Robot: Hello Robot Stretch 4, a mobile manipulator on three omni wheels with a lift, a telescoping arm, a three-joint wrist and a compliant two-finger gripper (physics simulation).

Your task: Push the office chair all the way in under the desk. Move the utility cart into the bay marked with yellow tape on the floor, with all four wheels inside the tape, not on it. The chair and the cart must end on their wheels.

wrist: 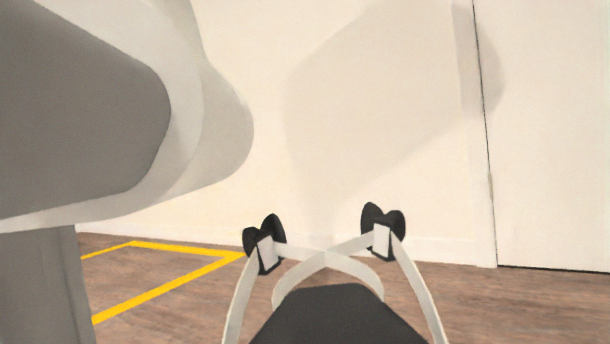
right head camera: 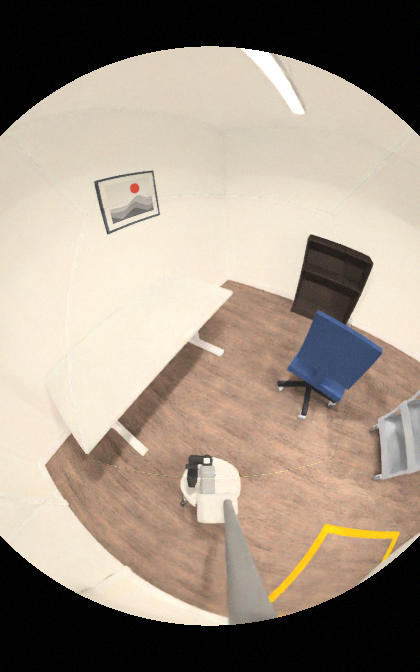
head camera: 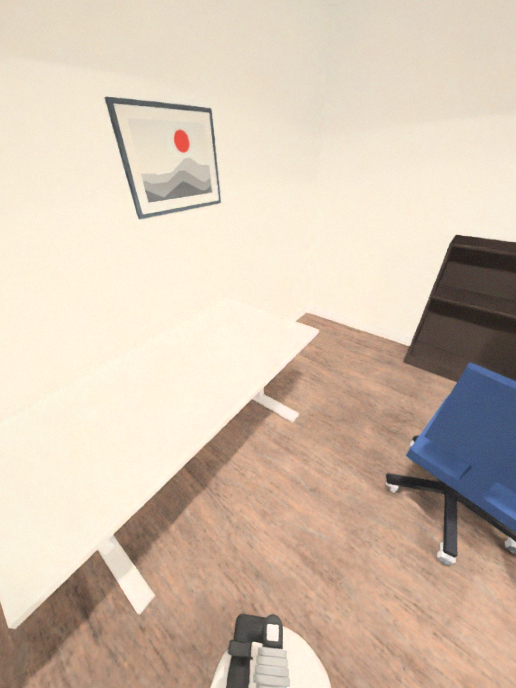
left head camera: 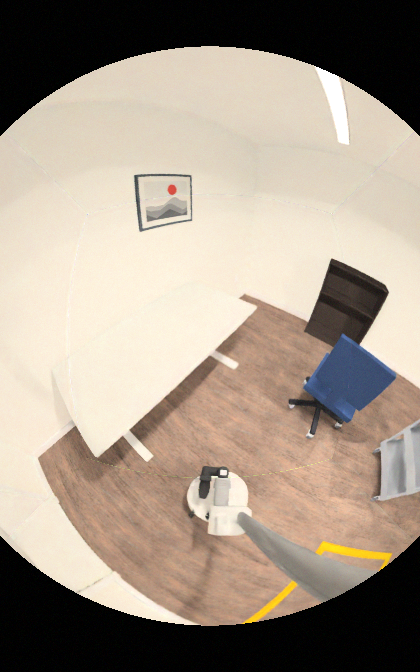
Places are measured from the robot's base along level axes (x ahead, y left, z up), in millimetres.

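Where they show: gripper, between the fingertips: (wrist: 322, 226).
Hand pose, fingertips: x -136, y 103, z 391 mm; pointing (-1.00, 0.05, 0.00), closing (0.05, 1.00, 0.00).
Note:
After its pixels a point has its place.
The blue office chair (head camera: 483, 416) {x 678, y -699, z 804 mm} (left head camera: 357, 370) (right head camera: 340, 350) stands upright on its wheels, out on the floor and apart from the white desk (head camera: 138, 416) {x 707, y 567, z 694 mm} (left head camera: 150, 360) (right head camera: 135, 350). The grey utility cart (left head camera: 393, 470) (right head camera: 394, 445) stands upright at the right edge of both side head views, partly cut off. The yellow tape (left head camera: 355, 551) (right head camera: 362, 533) (wrist: 170, 284) {x -1204, y -519, z -26 mm} marks a bay on the floor; the mast and view edges hide parts of it. No cart wheel shows inside the visible part. My gripper (wrist: 322, 226) {x -136, y 103, z 391 mm} is open with nothing between its fingers, facing a wall.
A dark bookshelf (head camera: 472, 306) {x 1774, y -1370, z 640 mm} (left head camera: 345, 305) (right head camera: 332, 280) stands against the wall behind the chair. The desk's white feet (head camera: 126, 575) (left head camera: 138, 446) (right head camera: 131, 438) stick out onto the floor near my base (left head camera: 240, 492) (right head camera: 230, 480). A wall and a door lie ahead in the wrist view.

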